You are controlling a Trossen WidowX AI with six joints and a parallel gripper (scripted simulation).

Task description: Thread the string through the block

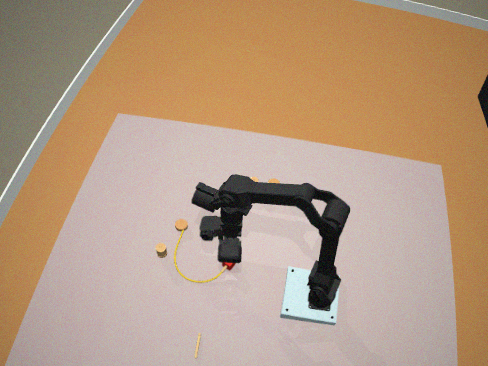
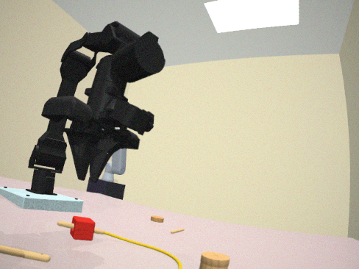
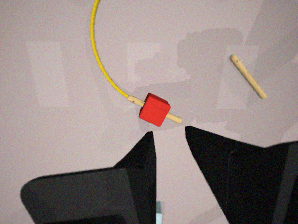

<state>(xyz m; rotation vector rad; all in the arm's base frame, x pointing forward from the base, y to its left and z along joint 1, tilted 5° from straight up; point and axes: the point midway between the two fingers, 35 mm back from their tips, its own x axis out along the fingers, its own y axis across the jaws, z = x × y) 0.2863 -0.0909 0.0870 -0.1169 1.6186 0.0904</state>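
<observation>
Right now the red block is 10 mm to the left of my gripper tip and 70 mm below it. Round my gripper tip: round button 170 mm ahead, 100 mm to the right, 80 mm below.
</observation>
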